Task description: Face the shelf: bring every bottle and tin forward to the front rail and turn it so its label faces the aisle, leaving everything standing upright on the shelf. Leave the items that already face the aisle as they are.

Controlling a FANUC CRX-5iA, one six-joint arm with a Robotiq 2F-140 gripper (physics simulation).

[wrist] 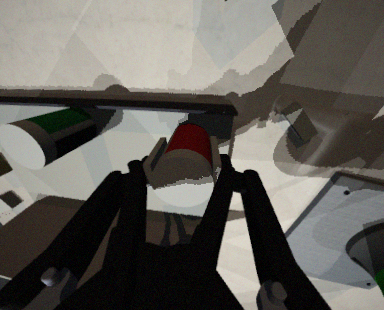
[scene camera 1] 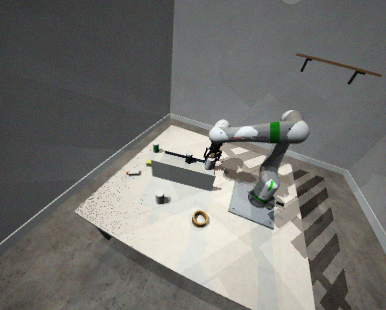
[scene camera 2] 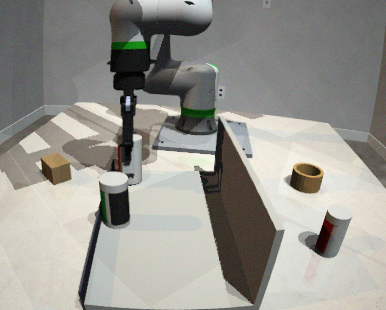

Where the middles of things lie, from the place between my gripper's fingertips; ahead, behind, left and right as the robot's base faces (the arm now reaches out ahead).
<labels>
The dark front rail (wrist: 181,107) lies 19 cm ahead of my hand, 4 cm below it and 1 cm to the right of it. From my hand the other things lie so: brown box (scene camera 2: 56,168): 23 cm to the right, 3 cm below; then grey shelf (scene camera 2: 216,232): 16 cm ahead, 12 cm to the left, 3 cm above; then shelf board (scene camera 2: 179,241): 16 cm ahead, 12 cm to the left, 5 cm below.
</labels>
